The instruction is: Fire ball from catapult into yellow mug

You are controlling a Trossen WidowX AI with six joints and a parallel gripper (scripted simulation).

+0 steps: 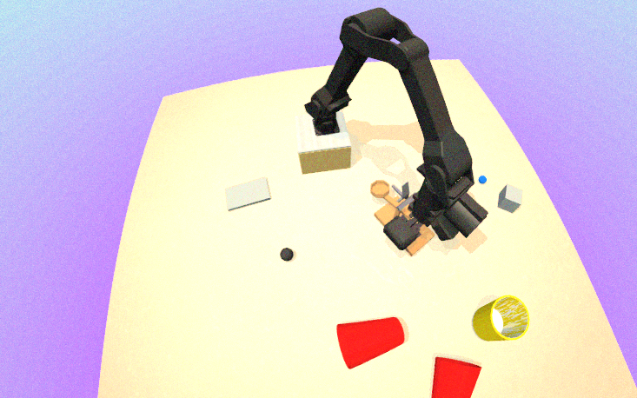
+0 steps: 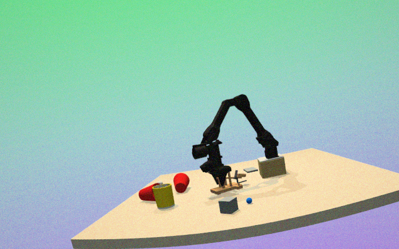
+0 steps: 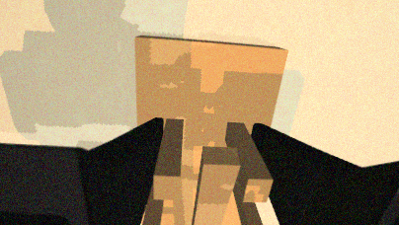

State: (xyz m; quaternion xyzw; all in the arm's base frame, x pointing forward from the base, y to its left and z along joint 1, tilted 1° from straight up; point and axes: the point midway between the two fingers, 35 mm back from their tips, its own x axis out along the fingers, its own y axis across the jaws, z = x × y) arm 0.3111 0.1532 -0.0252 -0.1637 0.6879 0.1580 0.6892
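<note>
Right now the black ball is 1 cm behind my gripper tip, 31 cm to the right of it and 2 cm below it. From my gripper tip the other things lie so: blue ball: 11 cm behind, 26 cm to the left, 2 cm below; yellow mug: 26 cm ahead, 12 cm to the left; wooden catapult: 7 cm behind, 2 cm to the right, 2 cm above.
</note>
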